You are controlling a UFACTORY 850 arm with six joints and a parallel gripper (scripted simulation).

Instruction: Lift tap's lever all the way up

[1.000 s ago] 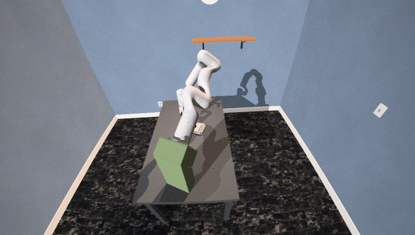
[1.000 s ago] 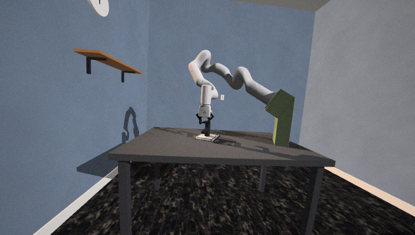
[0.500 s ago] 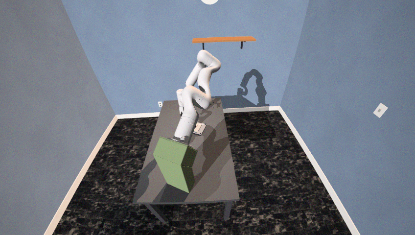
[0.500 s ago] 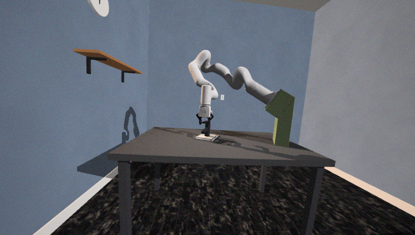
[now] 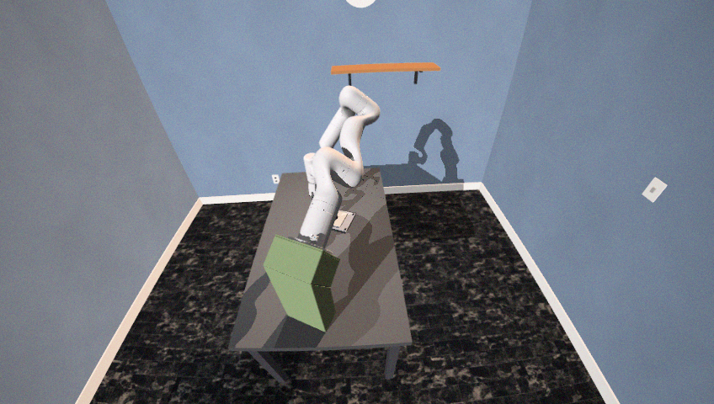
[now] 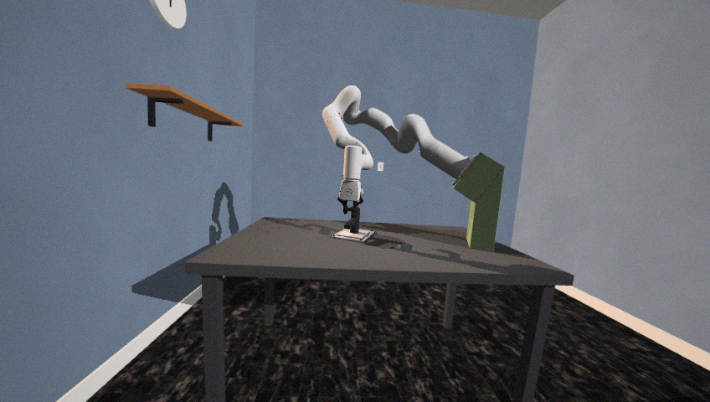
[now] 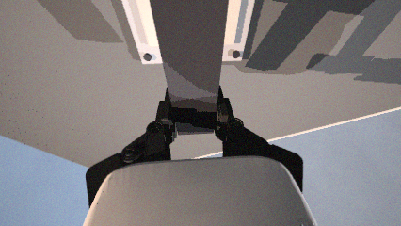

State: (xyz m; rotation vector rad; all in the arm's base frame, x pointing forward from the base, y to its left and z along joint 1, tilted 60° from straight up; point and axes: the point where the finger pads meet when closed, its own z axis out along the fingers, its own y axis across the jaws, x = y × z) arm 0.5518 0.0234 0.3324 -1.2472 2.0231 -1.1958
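The lever is 50 mm behind my hand and 50 mm to the right of it. The rest, counted from my hand: base plate: 70 mm behind, 70 mm to the right, 140 mm below.
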